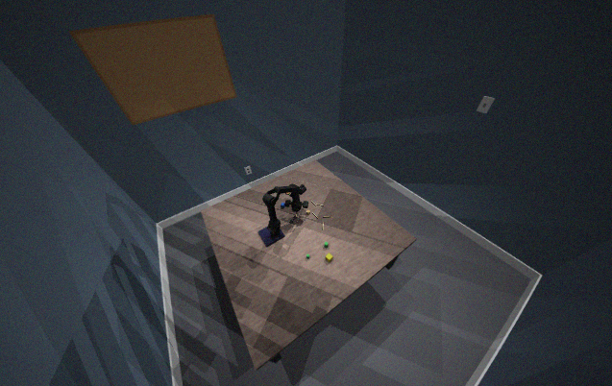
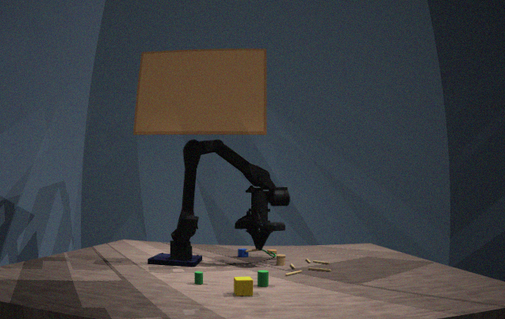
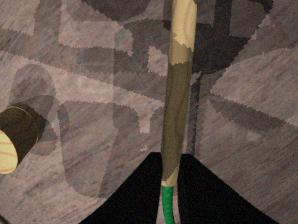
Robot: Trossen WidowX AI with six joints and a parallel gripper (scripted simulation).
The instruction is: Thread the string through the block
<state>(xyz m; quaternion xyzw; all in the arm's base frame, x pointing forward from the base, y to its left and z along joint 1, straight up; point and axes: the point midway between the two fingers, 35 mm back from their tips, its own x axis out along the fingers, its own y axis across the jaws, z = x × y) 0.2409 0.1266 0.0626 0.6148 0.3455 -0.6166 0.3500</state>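
The tan wooden cylinder is 8 cm ahead of my gripper tip, 4 cm to the right of it and 3 cm below it. Also, from my gripper tip: blue block: 14 cm to the left, 9 cm behind, 3 cm below; thin wooden stick: 1 cm to the right, 1 cm behind; round wooden button: 28 cm to the left, 4 cm below, 1 cm ahead.
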